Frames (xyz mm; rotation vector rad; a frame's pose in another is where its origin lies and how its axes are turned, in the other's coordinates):
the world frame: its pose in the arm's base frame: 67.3 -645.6 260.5 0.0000 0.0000 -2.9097
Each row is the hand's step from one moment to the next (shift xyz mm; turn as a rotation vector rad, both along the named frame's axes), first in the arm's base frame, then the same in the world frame.
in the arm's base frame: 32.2 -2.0 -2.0 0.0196 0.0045 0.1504
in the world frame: -30.9 9.3 -2.0 -0.0201 0.0001 0.1504
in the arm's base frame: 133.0 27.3 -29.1 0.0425 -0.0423 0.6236
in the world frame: -135.7 4.0 -29.1 -0.0316 0.0509 0.6236
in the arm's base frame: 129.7 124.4 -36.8 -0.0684 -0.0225 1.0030
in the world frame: -154.8 -91.3 -36.8 0.0717 0.0062 1.0030
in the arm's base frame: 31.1 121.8 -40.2 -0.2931 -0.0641 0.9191
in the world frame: -58.3 -111.4 -40.2 0.3000 -0.0050 0.9191
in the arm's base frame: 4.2 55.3 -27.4 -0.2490 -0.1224 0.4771
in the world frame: -16.8 -52.9 -27.4 0.2705 0.0619 0.4771
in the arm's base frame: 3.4 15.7 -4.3 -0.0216 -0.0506 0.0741
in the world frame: -6.9 -14.5 -4.3 0.0327 0.0443 0.0741
